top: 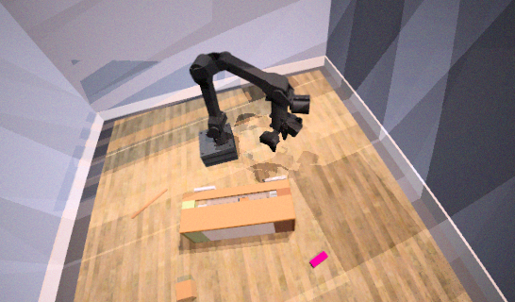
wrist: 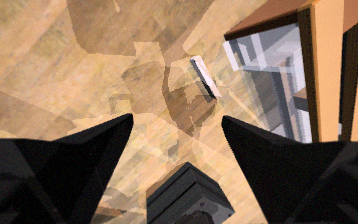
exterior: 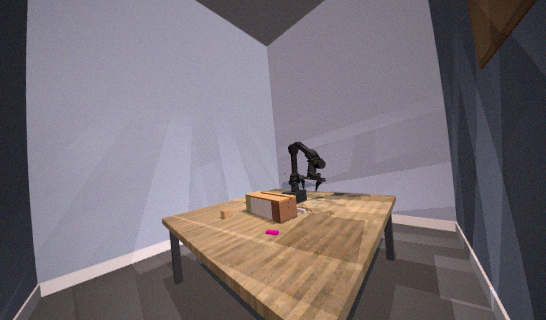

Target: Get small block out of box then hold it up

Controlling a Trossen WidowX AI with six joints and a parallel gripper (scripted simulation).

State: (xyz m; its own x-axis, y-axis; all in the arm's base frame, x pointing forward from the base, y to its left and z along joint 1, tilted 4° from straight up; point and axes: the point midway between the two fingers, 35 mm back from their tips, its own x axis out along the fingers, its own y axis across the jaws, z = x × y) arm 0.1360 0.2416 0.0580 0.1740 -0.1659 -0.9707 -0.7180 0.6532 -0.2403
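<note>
Now: gripper tip 170 mm short of the tan box, 200 mm to the left of it and 70 mm above it. Round my gripper tip: thin brown stick (50 mm ahead, 590 mm to the right, 130 mm below).
</note>
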